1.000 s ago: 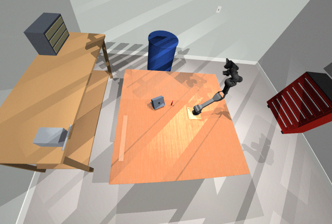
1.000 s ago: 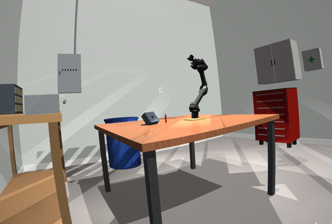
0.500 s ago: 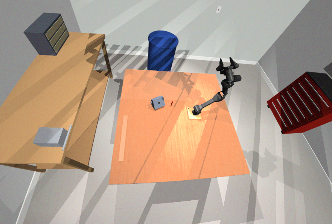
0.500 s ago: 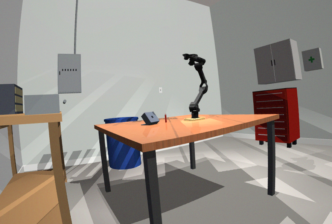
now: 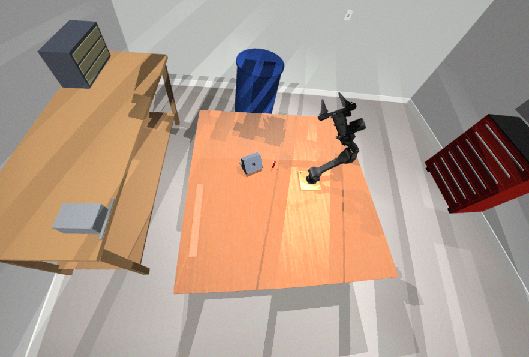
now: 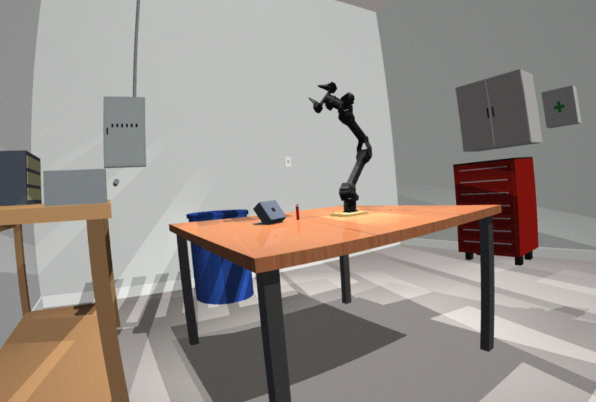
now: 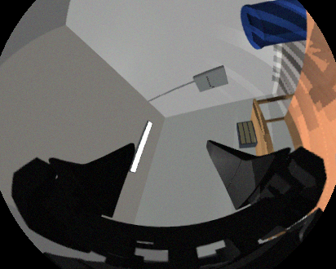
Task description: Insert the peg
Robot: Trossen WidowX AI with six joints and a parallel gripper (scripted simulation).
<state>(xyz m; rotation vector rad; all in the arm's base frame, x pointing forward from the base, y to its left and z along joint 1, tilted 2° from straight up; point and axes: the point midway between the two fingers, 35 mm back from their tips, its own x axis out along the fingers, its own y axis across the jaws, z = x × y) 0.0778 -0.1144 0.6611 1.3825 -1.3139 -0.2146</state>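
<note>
Right now my gripper tip is 160 mm short of the red peg, 10 mm to the left of it and 640 mm above it. Round my gripper tip: panel: 320 mm ahead, 30 mm to the right, 650 mm below.
</note>
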